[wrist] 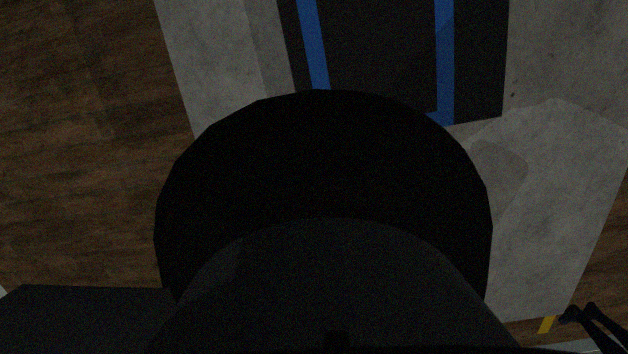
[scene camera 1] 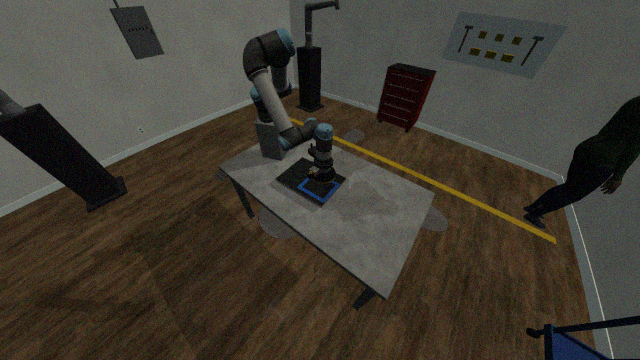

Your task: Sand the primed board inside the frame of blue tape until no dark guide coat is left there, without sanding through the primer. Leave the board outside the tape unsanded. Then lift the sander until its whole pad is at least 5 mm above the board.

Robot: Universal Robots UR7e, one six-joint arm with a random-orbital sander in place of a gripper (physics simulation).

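Places are measured from the arm's base along level axes (x left, y down, z back), in metres.
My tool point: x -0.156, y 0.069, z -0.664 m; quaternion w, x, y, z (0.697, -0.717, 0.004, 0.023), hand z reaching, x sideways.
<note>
Behind a point stands the place of what it marks.
The dark board (scene camera 1: 291, 173) {x -0.109, y 0.305, z -0.326 m} (wrist: 480, 60) {x 0.076, y 0.305, z -0.567 m} lies flat on the table. A frame of blue tape (scene camera 1: 311, 194) {x -0.153, y 0.304, z -0.570 m} (wrist: 445, 60) {x 0.025, y 0.304, z -0.565 m} is on the board; the area inside it looks uniformly dark, and dim light hides how much guide coat is there. My gripper, the round black sander (scene camera 1: 325, 174) (wrist: 320, 155), is upright over the board. In the scene view it covers the frame's back edge and back corner. In the wrist view its pad hides one end of the frame. The gap between pad and board cannot be judged. The sander has no fingers to see open or shut.
The grey table (scene camera 1: 370, 240) {x -0.147, y 0.348, z -1.021 m} (wrist: 550, 210) {x 0.313, y 0.348, z -0.850 m} extends around the board. A grey block (scene camera 1: 270, 140) {x -0.066, y 0.163, z -0.059 m} stands at the arm's base. A person (scene camera 1: 590, 155) is at the far right, beyond the yellow floor line (scene camera 1: 465, 199). A red cabinet (scene camera 1: 406, 97) stands by the back wall.
</note>
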